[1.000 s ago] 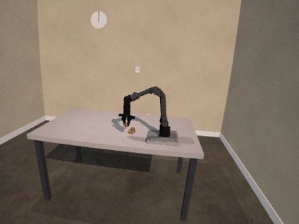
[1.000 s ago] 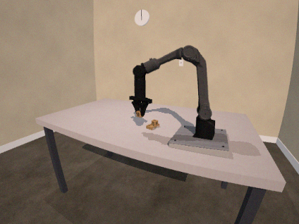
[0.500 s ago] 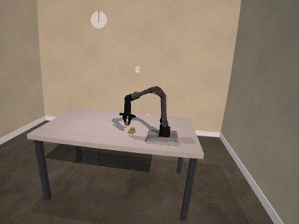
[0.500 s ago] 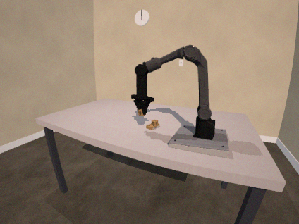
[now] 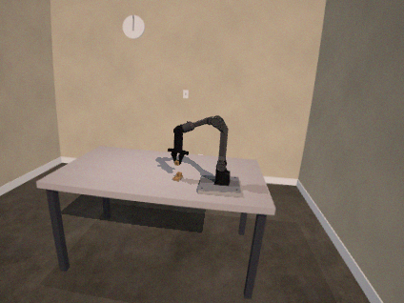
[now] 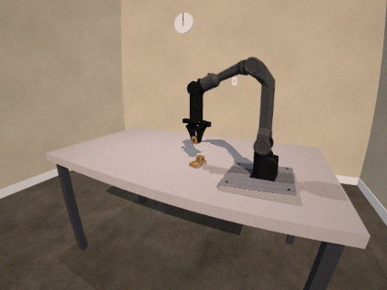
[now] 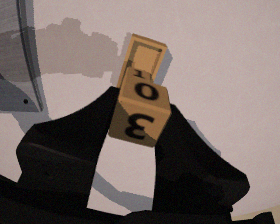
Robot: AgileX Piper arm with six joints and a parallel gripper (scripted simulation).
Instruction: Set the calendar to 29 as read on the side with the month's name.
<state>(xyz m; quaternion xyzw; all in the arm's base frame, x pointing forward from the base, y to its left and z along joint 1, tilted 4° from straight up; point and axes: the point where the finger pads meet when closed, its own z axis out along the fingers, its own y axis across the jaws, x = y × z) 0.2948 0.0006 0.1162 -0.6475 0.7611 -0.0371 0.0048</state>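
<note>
My gripper is now 2 cm to the left of the wooden tray and 12 cm above it. Also, from my hand: wooden digit cube right at my hand.
</note>
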